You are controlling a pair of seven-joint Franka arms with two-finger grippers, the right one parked.
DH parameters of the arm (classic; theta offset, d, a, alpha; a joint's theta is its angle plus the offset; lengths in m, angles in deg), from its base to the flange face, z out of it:
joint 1: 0 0.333 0 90
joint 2: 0 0 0 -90
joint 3: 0 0.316 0.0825 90
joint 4: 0 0 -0.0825 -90
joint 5: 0 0.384 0 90
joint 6: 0 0 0.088 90
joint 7: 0 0.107 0 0
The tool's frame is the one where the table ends.
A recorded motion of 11 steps. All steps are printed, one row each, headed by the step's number.
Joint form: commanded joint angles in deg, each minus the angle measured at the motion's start. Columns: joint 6, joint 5, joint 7, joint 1, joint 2, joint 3, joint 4.
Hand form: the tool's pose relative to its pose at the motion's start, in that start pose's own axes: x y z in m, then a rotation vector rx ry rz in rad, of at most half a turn. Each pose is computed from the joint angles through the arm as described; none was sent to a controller.
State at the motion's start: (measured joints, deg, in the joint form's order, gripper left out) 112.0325 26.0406 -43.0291 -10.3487 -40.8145 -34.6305 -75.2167
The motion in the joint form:
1: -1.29 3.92 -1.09 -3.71 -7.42 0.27 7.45
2: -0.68 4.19 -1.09 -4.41 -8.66 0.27 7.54
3: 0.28 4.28 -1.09 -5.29 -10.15 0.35 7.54
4: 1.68 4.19 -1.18 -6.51 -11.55 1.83 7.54
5: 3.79 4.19 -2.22 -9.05 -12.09 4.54 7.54
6: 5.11 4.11 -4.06 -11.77 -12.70 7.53 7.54
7: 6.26 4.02 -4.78 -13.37 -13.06 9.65 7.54
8: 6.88 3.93 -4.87 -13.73 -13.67 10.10 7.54
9: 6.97 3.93 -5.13 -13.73 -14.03 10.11 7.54
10: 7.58 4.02 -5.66 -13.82 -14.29 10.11 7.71
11: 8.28 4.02 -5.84 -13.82 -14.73 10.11 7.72
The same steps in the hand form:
1: 0.0091 0.0256 0.0351 0.0155 -0.0012 0.0128
2: 0.0046 0.0339 0.0484 0.0133 -0.0106 0.0264
3: -0.0017 0.0443 0.0652 0.0073 -0.0230 0.0419
4: -0.0045 0.0487 0.0857 0.0131 -0.0269 0.0464
5: -0.0095 0.0595 0.0984 0.0244 -0.0018 0.0463
6: -0.0161 0.0687 0.1134 0.0483 0.0150 0.0332
7: -0.0179 0.0718 0.1225 0.0620 0.0312 0.0288
8: -0.0193 0.0730 0.1306 0.0622 0.0295 0.0295
9: -0.0201 0.0728 0.1351 0.0632 0.0248 0.0253
10: -0.0197 0.0745 0.1362 0.0558 0.0311 0.0178
11: -0.0200 0.0753 0.1407 0.0491 0.0321 0.0154

